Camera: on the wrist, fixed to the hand. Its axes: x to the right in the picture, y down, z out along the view.
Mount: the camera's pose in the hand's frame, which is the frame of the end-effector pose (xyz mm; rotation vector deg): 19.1 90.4 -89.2 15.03 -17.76 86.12
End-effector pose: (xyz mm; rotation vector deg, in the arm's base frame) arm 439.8 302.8 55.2 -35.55 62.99 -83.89
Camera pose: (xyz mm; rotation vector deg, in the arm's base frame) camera 400.6 317.4 -66.2 12.85 42.23 -9.07
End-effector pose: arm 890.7 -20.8 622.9 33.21 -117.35 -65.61
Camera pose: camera 942.4 -36.2 739.4 -57.21 -117.74 -1.84
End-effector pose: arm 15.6 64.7 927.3 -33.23 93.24 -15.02
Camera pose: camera -91.8 116.7 879.8 46.93 74.73 39.39
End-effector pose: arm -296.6 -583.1 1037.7 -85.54 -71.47 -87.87
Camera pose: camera -247.5 -693.1 1082.3 -101.25 -8.86 -7.83
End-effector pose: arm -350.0 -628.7 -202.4 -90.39 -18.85 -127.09
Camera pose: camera -390.6 -749.6 -217.8 -71.76 22.34 -42.55
